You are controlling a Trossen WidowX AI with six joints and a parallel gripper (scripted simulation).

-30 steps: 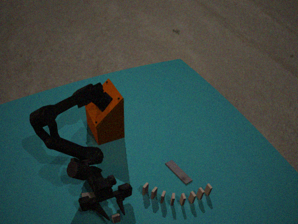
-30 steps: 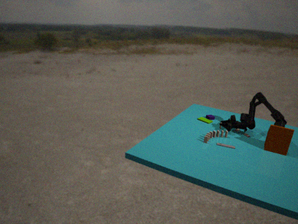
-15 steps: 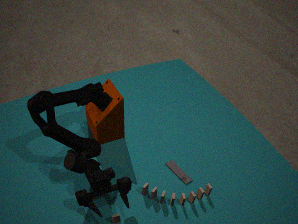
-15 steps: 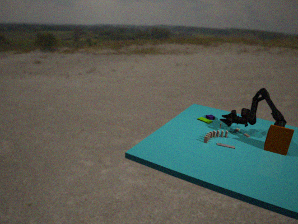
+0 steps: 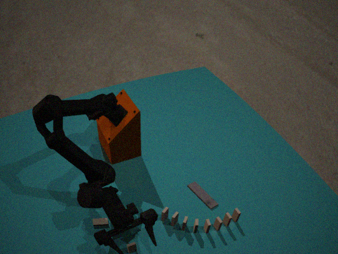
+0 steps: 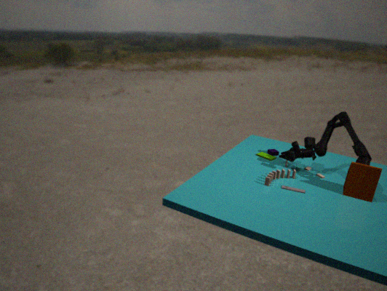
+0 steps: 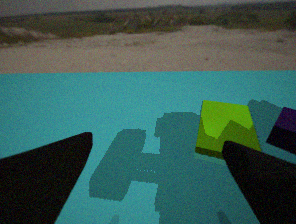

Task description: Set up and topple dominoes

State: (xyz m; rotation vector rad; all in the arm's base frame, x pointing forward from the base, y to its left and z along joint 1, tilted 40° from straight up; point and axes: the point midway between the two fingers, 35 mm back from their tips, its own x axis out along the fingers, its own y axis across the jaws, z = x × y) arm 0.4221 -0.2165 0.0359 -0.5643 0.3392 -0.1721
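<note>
Now: gripper tip 110 mm to the left of the green slab, 100 mm short of it and 70 mm above it. The rest, counted from my gripper tip: flat grey strip (310 mm to the left, 120 mm behind, 70 mm below); then purple block (190 mm to the right, 60 mm below, 60 mm ahead).
</note>
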